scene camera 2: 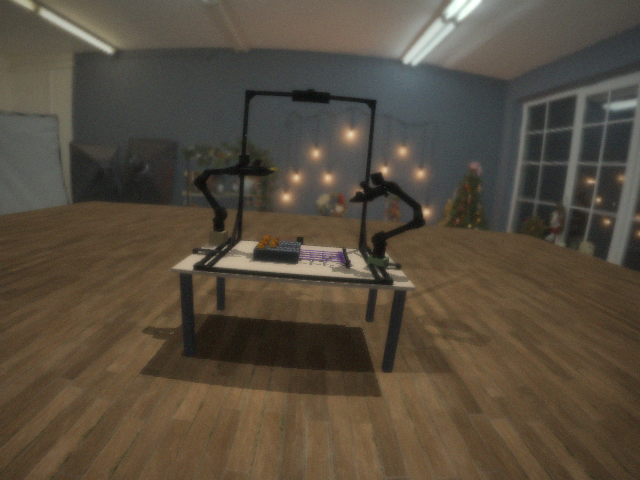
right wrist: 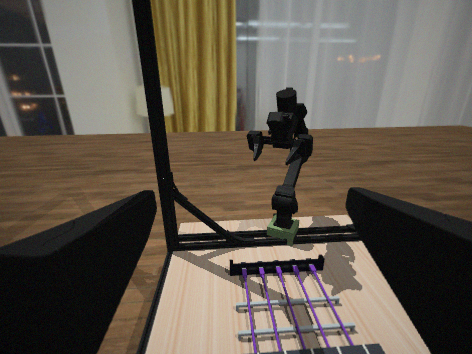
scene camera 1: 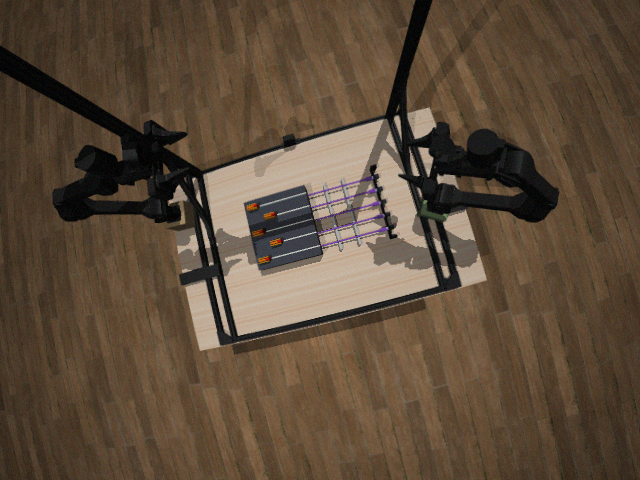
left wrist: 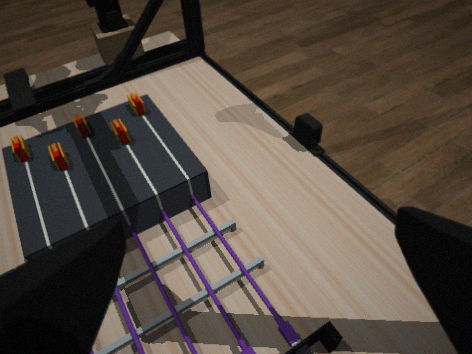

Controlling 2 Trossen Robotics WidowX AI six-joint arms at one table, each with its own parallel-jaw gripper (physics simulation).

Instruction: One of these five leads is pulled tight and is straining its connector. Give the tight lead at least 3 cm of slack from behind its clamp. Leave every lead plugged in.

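Places are measured from the left arm's base along level axes (x ahead, y left, z up), in metres.
Pixels of known places: left gripper, fingertip midpoint: (scene camera 2: pixel 352 201) (right wrist: pixel 269 162) (scene camera 1: pixel 402 159) (left wrist: pixel 259 226); right gripper, fingertip midpoint: (scene camera 2: pixel 273 171) (right wrist: pixel 251 198) (scene camera 1: pixel 188 150); left arm's base, link origin: (scene camera 2: pixel 378 257) (right wrist: pixel 283 223) (scene camera 1: pixel 436 204); right arm's base, link origin: (scene camera 2: pixel 218 230) (scene camera 1: pixel 173 214) (left wrist: pixel 113 25).
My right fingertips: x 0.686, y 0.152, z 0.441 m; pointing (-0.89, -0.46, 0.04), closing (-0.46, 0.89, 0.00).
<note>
Ahead of a thing's pixels: the offset from my right fingertips to its top centre. "spot": to the spot under its first point.
Five leads run from orange-red clamps @(spot: dz -0.407, dx -0.144, dy +0.147 m) (scene camera 1: pixel 275 241) (left wrist: pixel 60 157) on a dark block @(spot: dz -0.432, dx -0.212, dy +0.138 m) (scene camera 1: pixel 294 244) (left wrist: pixel 52 195). They are white on the block, purple beyond it, cross two grey bars and end in plugs at a black connector strip @(spot: dz -0.454, dx -0.483, dy -0.119 m) (scene camera 1: pixel 381 199) (right wrist: pixel 252 267). All look nearly straight; I cannot tell which is tight. In the right wrist view all five plugs sit at the strip. My left gripper (scene camera 1: pixel 407 159) (right wrist: pixel 269 162) is open and empty, raised beyond the strip at the right. My right gripper (scene camera 1: pixel 186 153) (right wrist: pixel 251 198) is open and empty, high beyond the block at the left.
A black frame (scene camera 1: pixel 336 314) surrounds the work area, with uprights at the table's left and right. A small black box @(spot: dz -0.449, dx -0.060, dy -0.262 m) (scene camera 1: pixel 288 140) (left wrist: pixel 307 130) sits on the far rail. A dark flat bar (scene camera 1: pixel 199 275) lies across the left rails. The grey bars @(spot: dz -0.477, dx -0.325, dy -0.152 m) (left wrist: pixel 250 267) stand low under the leads.
</note>
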